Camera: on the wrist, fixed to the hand. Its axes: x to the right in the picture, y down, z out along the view.
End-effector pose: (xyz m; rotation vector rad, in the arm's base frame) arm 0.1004 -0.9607 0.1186 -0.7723 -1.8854 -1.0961
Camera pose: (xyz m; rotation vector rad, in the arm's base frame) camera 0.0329 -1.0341 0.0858 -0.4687 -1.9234 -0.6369
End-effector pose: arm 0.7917 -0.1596 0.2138 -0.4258 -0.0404 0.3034
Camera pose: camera 0.8200 -0.2601 0.2248 0.0095 0.1388 0.3081
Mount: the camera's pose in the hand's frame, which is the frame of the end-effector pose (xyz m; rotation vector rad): -0.0032 -0.0996 -0.0331 0.4551 0.1078 0.0296
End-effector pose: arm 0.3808 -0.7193 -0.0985 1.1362 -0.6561 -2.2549
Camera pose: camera 0.3864 -0.6492 -0.1765 1.4333 -1.1717 -2.0557
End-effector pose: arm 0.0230 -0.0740 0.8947 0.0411 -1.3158 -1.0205
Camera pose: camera -0.0087 -0.1473 0.8266 0.4142 -1.4211 -0.6675
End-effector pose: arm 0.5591 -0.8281 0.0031 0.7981 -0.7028 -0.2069
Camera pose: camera 0.5866 -0.8763 -0.0860 1.2224 -0.6673 0.0271
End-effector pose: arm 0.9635 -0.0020 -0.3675 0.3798 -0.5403 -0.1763
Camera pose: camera 0.9720 -0.0823 -0.4347 0.8189 -0.4768 -0.0012
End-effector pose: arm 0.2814 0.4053 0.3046 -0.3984 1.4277 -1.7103
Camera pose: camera 0.2202 0.4278 0.3869 -0.0354 1.0638 -1.9877
